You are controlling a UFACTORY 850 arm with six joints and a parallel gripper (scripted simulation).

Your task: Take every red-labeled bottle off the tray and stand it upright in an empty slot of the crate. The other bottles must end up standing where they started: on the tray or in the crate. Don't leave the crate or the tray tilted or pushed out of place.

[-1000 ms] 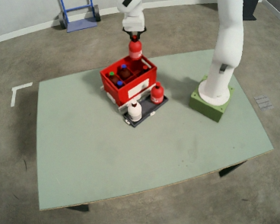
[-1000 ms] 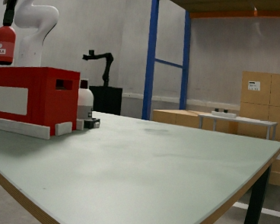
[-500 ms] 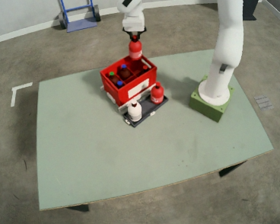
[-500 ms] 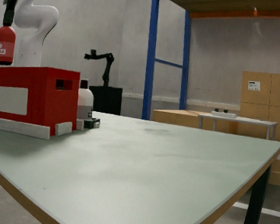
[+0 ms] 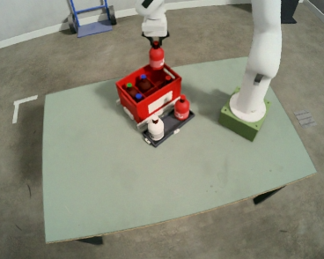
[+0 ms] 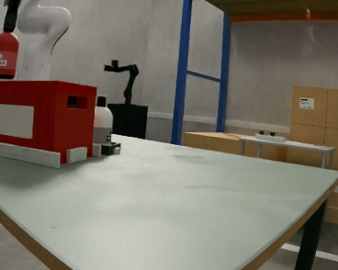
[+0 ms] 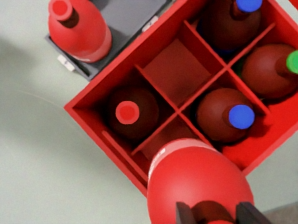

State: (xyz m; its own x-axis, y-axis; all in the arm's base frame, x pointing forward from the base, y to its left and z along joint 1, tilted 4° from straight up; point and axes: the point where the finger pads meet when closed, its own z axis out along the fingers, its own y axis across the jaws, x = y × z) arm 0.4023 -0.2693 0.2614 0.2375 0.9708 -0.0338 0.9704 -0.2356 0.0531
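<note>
The red crate is 25 cm below my hand, 8 cm to the left of it and 6 cm ahead of it. From my hand the other things lie so: white bottle: 30 cm to the left, 25 cm below, 6 cm ahead; then dark grey tray: 32 cm below, 25 cm to the left, 1 cm behind; then red-capped bottle: 25 cm below, 21 cm to the left, 9 cm behind.
</note>
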